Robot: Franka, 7 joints.
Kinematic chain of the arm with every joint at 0, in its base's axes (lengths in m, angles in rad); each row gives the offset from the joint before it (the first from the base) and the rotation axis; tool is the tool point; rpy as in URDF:
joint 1: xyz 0 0 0.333 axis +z
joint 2: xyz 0 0 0 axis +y
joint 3: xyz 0 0 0.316 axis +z
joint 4: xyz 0.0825 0 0 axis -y
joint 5: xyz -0.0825 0 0.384 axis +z
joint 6: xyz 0 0 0 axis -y
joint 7: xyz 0.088 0 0 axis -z
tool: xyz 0 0 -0.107 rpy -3.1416 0 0
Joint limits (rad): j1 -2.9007..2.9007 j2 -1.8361..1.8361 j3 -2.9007..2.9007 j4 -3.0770..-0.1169 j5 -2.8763..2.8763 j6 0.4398..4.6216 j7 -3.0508..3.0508
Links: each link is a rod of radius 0.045 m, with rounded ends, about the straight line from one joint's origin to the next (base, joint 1, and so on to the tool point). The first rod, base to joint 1, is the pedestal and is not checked.
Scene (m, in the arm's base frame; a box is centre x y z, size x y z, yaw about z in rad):
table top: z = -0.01
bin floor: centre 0.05 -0.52 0 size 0.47 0.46 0.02 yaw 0.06
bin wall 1: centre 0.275 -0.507 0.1 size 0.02 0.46 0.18 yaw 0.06
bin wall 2: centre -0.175 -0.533 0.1 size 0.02 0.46 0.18 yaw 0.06
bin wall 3: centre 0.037 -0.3 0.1 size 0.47 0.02 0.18 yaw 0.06
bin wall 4: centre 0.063 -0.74 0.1 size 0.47 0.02 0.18 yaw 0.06
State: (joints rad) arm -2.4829 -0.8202 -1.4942 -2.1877 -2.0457 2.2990 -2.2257
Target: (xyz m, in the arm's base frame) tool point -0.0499 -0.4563 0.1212
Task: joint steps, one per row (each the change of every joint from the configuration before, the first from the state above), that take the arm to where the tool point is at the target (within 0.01 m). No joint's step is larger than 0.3 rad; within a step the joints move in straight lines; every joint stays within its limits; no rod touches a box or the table.
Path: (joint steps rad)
1: 0.1991 0.1275 0.2505 -0.0595 0.0007 0.0672 0.0000
2: 0.1990 0.1274 0.2505 -0.0594 0.0008 0.0672 0.0000
3: 0.1991 0.1275 0.2504 -0.0595 0.0007 0.0672 0.0000
4: 0.1990 0.1274 0.2505 -0.0595 0.0007 0.0672 0.0000
5: 0.1991 0.1275 0.2505 -0.0594 0.0007 0.0672 0.0000
6: 0.0115 0.2089 0.0041 0.0426 0.0049 -0.0280 0.0000
7: 0.0116 0.2089 0.0041 0.0427 0.0048 -0.0281 0.0000
8: 0.0115 0.2088 0.0041 0.0426 0.0049 -0.0280 0.0000

